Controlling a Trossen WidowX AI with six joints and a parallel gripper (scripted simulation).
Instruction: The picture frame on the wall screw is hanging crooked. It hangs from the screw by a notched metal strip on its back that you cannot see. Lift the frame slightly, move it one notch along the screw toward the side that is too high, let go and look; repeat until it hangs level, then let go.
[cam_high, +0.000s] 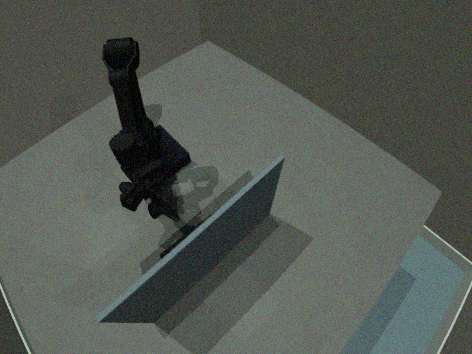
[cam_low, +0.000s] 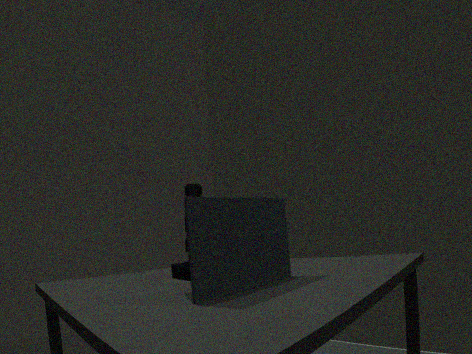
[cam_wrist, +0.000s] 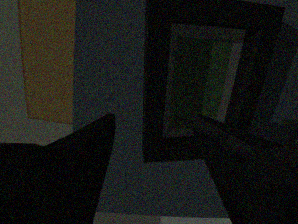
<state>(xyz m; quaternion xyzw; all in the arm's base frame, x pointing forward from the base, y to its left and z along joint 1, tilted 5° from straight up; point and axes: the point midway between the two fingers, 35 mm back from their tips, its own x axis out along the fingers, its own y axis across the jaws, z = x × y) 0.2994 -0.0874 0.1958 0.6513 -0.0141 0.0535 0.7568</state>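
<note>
My gripper tip is 8 cm short of the picture frame, 6 cm above it and 1 cm to the left of it. Round my gripper tip: blue-grey wall panel 8 cm ahead, 7 cm below, 1 cm to the left.
</note>
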